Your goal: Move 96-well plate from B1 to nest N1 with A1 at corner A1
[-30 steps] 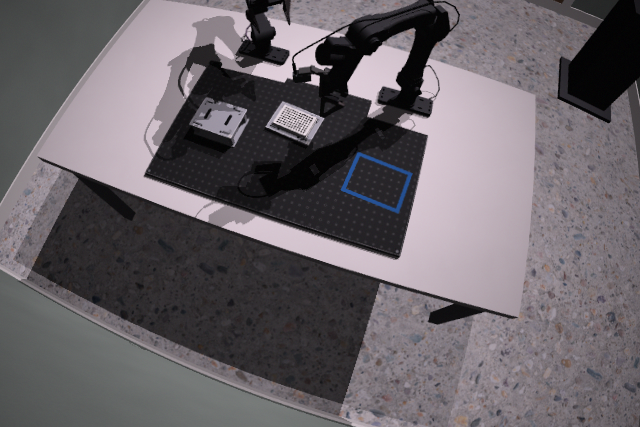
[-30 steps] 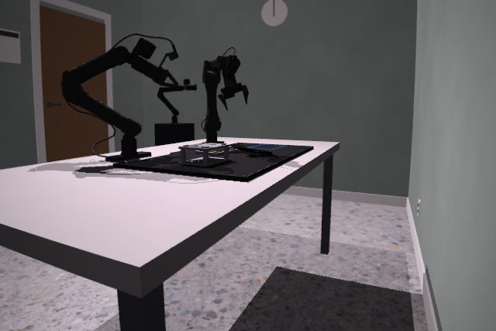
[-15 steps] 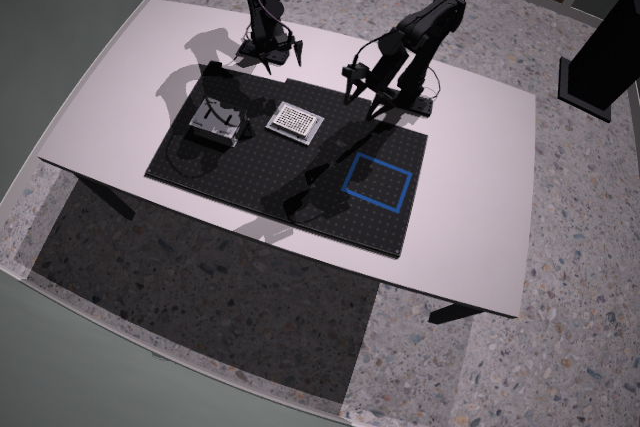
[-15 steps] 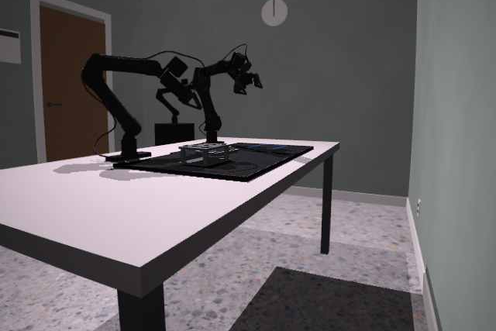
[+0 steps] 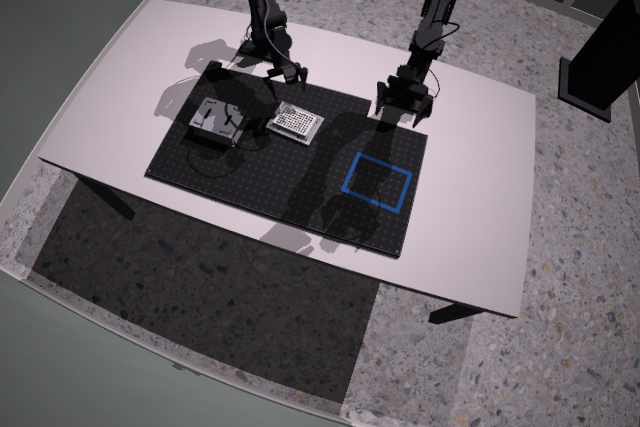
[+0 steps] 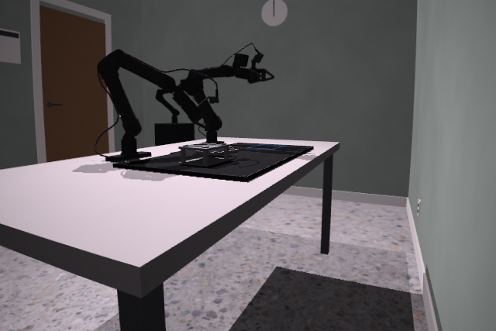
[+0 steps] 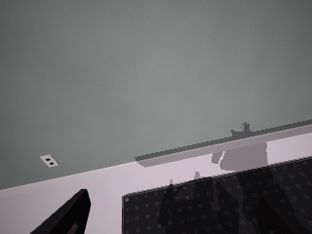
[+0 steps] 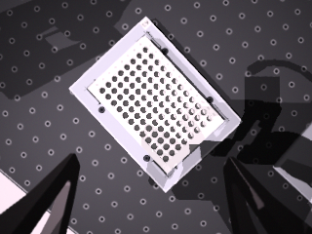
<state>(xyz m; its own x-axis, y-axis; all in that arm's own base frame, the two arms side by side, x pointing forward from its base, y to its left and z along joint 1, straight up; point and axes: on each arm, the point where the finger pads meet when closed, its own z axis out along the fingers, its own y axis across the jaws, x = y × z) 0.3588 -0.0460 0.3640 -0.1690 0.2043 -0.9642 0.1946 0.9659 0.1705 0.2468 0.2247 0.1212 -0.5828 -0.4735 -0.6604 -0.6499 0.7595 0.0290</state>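
Right now the 96-well plate is 10 cm below my right hand, 3 cm to the left of it and 3 cm ahead of it. Also, from my right hand: grey plate nest (20 cm to the right, 14 cm ahead, 6 cm below).
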